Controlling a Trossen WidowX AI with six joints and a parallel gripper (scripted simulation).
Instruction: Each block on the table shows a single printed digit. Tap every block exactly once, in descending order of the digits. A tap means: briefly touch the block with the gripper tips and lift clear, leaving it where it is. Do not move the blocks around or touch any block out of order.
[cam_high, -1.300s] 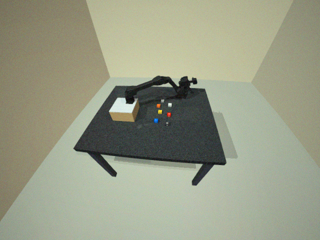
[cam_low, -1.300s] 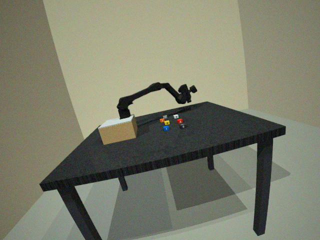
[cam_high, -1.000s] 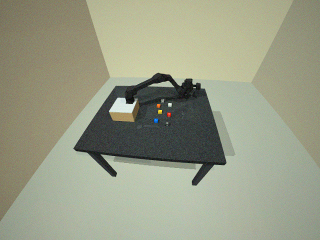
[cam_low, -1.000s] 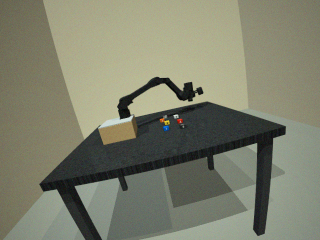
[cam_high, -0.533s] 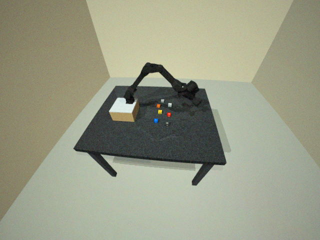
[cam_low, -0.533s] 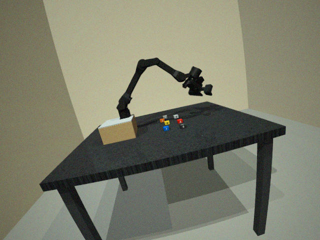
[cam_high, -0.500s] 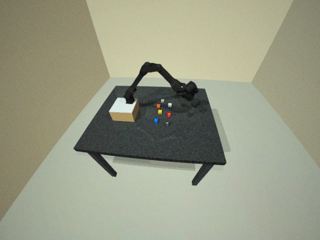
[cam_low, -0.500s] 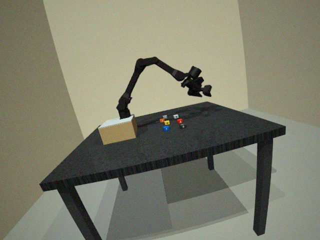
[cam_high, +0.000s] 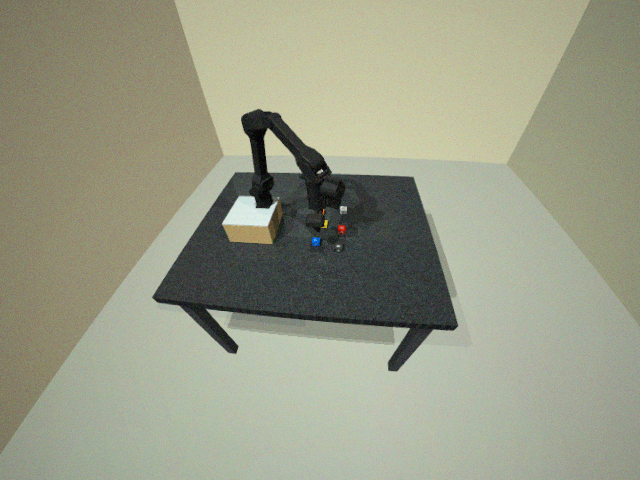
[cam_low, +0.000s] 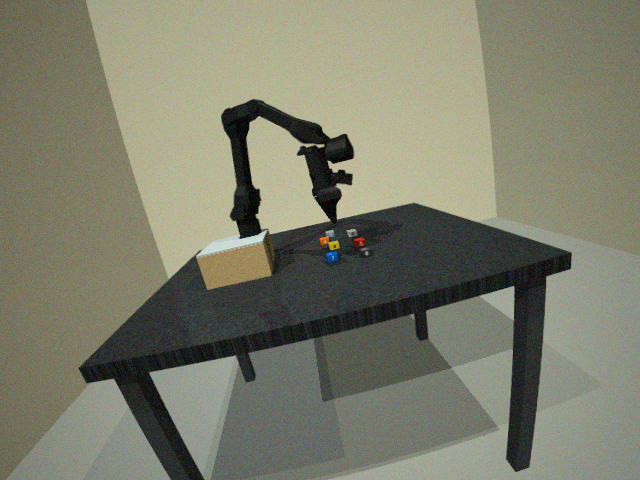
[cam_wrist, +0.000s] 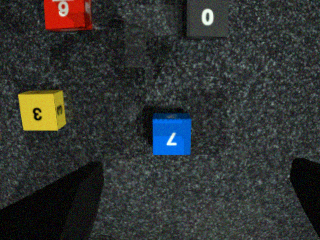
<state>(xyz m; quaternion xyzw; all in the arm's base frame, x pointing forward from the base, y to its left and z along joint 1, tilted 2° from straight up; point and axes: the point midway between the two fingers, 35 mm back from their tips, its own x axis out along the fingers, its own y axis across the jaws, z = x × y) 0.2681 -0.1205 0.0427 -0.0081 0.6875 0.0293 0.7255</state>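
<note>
My gripper tip is 110 mm above the blue block, 20 mm past it and 10 mm to the right of it. From my gripper tip the other things lie so: black block: 110 mm below, 80 mm ahead, 10 mm to the right; red block: 110 mm below, 100 mm to the left, 80 mm ahead; yellow block marked 3: 120 mm to the left, 110 mm below.
</note>
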